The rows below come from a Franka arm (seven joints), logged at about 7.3 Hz.
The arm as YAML. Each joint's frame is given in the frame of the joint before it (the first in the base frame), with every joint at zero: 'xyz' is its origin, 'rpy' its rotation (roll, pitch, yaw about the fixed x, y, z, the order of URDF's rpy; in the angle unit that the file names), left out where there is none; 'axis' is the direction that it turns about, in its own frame. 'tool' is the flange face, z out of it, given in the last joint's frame.
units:
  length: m
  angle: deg
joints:
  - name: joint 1
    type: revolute
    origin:
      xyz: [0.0, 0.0, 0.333]
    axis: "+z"
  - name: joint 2
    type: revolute
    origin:
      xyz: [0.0, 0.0, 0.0]
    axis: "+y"
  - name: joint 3
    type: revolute
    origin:
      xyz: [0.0, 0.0, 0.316]
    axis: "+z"
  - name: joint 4
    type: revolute
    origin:
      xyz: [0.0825, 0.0, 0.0]
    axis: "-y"
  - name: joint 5
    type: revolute
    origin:
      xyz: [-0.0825, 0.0, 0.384]
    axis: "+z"
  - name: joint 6
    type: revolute
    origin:
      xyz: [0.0, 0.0, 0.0]
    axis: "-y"
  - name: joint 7
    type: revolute
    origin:
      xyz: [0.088, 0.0, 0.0]
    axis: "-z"
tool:
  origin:
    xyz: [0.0, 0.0, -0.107]
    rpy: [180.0, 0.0, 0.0]
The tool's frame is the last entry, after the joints.
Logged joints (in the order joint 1, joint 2, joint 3, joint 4, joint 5, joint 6, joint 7), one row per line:
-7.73 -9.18 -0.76 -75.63 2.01 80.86 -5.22
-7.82 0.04 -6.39 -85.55 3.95 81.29 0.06
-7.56 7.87 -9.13 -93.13 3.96 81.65 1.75
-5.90 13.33 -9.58 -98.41 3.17 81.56 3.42
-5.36 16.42 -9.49 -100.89 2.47 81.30 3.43
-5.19 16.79 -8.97 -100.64 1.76 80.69 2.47
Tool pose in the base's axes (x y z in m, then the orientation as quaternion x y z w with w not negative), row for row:
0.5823 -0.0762 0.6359 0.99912 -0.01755 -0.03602 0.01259
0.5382 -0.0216 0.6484 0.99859 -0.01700 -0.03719 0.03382
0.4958 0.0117 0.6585 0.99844 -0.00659 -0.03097 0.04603
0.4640 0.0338 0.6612 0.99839 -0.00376 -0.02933 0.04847
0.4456 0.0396 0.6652 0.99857 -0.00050 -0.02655 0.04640
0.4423 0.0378 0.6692 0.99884 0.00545 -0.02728 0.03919
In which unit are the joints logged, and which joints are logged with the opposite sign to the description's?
The joints are logged in degrees. Opposite sign: joint 2, joint 3, joint 5.
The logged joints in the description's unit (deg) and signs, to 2 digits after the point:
-7.73 9.18 0.76 -75.63 -2.01 80.86 -5.22
-7.82 -0.04 6.39 -85.55 -3.95 81.29 0.06
-7.56 -7.87 9.13 -93.13 -3.96 81.65 1.75
-5.90 -13.33 9.58 -98.41 -3.17 81.56 3.42
-5.36 -16.42 9.49 -100.89 -2.47 81.30 3.43
-5.19 -16.79 8.97 -100.64 -1.76 80.69 2.47

